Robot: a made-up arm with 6 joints. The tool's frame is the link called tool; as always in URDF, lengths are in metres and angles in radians. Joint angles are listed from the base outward. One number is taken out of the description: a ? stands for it. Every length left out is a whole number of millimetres.
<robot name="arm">
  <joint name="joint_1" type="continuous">
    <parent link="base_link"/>
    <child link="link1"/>
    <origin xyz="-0.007 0.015 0.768" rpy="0 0 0"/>
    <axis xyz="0 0 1"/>
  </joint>
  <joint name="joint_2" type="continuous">
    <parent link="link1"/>
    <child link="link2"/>
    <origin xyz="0.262 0.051 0" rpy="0 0 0"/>
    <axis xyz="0 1 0"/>
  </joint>
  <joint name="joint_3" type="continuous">
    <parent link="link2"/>
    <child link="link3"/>
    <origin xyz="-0.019 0 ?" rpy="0 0 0"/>
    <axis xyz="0 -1 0"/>
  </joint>
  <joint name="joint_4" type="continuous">
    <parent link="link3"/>
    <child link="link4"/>
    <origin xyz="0.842 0 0.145" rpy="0 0 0"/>
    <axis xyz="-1 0 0"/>
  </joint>
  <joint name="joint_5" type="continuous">
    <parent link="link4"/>
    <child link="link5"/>
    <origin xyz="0 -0.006 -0.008" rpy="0 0 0"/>
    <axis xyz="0 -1 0"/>
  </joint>
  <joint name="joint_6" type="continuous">
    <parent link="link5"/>
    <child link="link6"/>
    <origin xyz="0.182 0 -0.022" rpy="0 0 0"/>
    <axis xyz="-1 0 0"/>
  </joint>
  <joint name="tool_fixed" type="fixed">
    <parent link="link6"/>
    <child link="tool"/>
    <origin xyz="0 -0.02 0.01" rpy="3.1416 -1.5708 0"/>
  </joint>
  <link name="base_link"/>
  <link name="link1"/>
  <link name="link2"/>
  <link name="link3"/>
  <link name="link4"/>
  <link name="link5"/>
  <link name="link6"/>
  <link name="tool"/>
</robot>
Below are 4 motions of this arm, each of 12 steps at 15 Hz.
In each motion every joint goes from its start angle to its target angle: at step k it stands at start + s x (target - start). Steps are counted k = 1, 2, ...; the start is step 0. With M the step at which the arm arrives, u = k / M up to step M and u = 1 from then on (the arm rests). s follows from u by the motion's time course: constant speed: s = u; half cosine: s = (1 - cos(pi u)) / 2; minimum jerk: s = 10 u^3 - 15 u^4 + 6 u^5.
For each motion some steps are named. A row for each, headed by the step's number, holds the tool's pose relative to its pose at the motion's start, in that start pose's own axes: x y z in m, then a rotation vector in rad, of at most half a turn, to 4 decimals.
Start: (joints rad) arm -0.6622 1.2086 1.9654 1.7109 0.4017 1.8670
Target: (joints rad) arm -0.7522 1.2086 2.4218 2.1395 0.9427 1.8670
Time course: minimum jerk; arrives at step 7
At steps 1, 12:
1: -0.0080 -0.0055 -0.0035 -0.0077 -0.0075 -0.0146
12: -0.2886 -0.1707 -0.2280 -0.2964 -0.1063 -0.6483

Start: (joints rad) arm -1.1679 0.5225 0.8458 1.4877 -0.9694 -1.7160
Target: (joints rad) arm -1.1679 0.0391 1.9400 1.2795 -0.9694 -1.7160
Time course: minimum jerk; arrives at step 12
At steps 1, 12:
1: 0.0099 0.0010 -0.0027 0.0012 0.0035 0.0072
12: 1.3116 1.0748 -0.9808 0.3986 0.6935 1.3722

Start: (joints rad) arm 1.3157 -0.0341 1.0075 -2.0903 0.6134 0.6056
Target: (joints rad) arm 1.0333 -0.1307 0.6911 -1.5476 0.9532 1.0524
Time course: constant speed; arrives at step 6
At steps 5, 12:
5: 0.2251 0.0438 0.0082 -0.0884 0.5804 -0.9275
12: 0.2669 0.0442 -0.0020 -0.1201 0.7020 -1.1014

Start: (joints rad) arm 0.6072 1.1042 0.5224 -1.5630 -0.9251 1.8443
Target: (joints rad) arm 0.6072 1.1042 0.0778 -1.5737 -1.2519 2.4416
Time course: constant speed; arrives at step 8
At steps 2, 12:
2: -0.0956 -0.0357 0.0063 0.0982 -0.0293 -0.0562
12: -0.3498 -0.1851 -0.0226 0.3762 0.0083 -0.1897

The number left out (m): 1.428
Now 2 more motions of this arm.
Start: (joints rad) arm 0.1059 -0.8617 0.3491 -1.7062 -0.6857 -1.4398
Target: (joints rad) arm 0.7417 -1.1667 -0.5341 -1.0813 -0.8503 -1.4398
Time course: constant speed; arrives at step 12
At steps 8, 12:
8: 0.2773 0.0817 -0.4208 -0.3940 0.2491 0.2091
12: 0.4315 0.1915 -0.6593 -0.6854 0.3193 0.2696

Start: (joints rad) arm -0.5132 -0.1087 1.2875 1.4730 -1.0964 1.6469
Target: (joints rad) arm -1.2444 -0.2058 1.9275 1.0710 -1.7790 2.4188
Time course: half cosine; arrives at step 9
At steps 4, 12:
4: -0.2901 -0.1140 -0.1322 0.2783 -0.1678 -0.0797
12: -0.4562 -0.1992 -0.5662 0.4670 -0.2389 -0.1878

